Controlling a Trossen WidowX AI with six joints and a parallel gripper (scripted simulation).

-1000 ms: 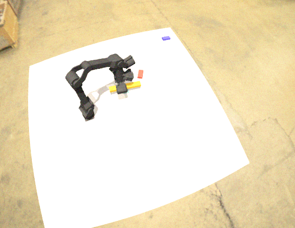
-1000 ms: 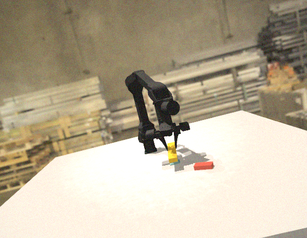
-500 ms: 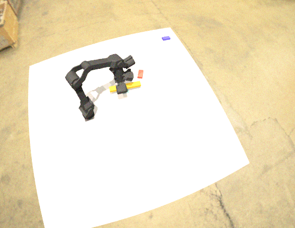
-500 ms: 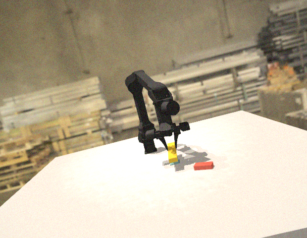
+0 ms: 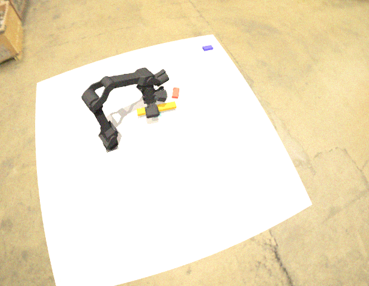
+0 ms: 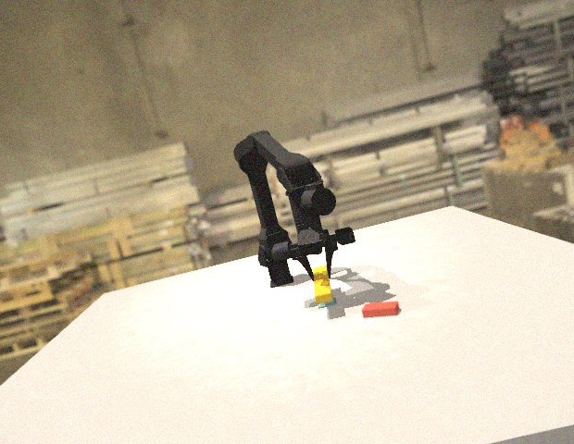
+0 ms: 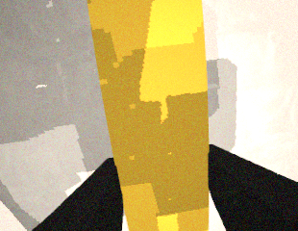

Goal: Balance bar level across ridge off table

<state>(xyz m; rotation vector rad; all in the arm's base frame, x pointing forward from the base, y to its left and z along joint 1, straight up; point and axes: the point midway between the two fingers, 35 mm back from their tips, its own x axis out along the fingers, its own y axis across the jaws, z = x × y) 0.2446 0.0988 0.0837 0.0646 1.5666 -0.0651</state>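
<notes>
Right now my gripper tip is 30 mm short of the yellow bar. The rest, counted from my gripper tip: red block: 160 mm ahead, 90 mm to the left, 40 mm below.
</notes>
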